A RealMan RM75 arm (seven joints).
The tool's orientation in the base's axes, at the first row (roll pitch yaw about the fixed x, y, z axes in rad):
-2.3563 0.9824 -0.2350
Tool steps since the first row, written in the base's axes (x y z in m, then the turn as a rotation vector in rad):
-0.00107 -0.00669 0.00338 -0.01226 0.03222 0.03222
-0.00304 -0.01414 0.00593 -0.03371 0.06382 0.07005
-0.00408 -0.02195 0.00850 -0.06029 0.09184 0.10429
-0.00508 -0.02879 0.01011 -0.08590 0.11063 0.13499
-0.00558 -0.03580 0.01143 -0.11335 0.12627 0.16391
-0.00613 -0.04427 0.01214 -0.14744 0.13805 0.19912
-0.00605 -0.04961 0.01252 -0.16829 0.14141 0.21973
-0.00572 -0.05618 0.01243 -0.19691 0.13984 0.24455
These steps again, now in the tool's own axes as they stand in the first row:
-0.00252 0.00315 -0.00641 -0.03758 -0.02136 0.01892
-0.00475 0.00770 -0.01275 -0.08471 -0.03781 0.03886
-0.00644 0.01176 -0.01977 -0.13116 -0.04710 0.05936
-0.00743 0.01563 -0.02564 -0.17295 -0.05063 0.07324
-0.00789 0.01934 -0.03173 -0.21385 -0.05037 0.08597
-0.00769 0.02414 -0.03877 -0.26306 -0.04557 0.09575
-0.00727 0.02687 -0.04336 -0.29189 -0.04015 0.09893
-0.00617 0.03028 -0.04887 -0.32778 -0.02794 0.09955

